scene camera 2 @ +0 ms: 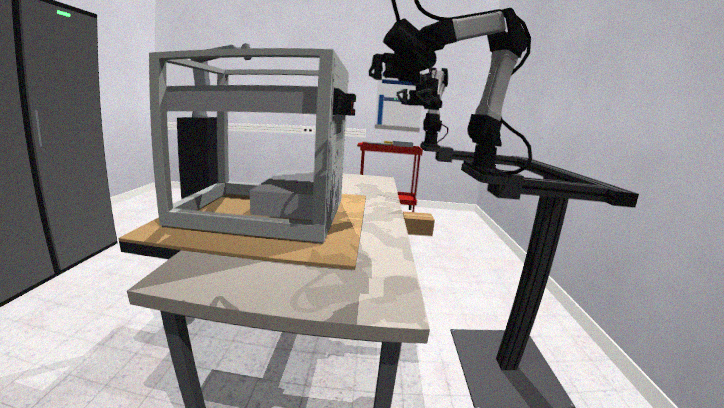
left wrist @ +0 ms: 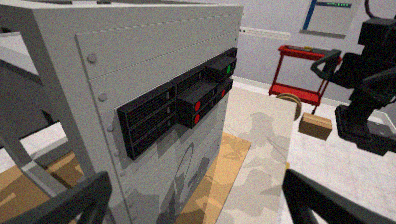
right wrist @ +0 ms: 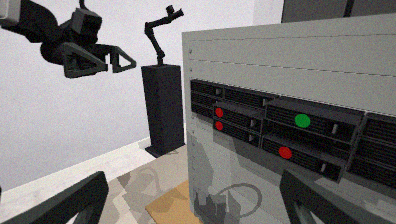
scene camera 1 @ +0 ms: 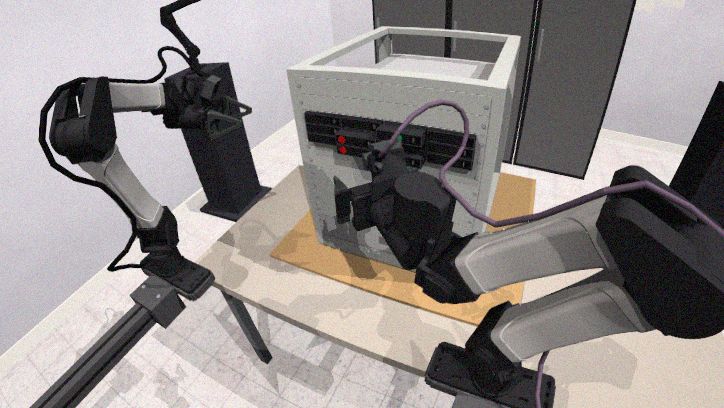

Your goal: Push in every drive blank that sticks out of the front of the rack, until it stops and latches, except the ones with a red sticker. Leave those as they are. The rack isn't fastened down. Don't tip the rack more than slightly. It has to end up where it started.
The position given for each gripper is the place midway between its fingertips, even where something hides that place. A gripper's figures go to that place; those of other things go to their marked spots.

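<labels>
A grey rack [scene camera 2: 286,195] stands 1.09 m from the lens, while the left gripper [scene camera 2: 383,74] is 0.96 m from the lens.
</labels>
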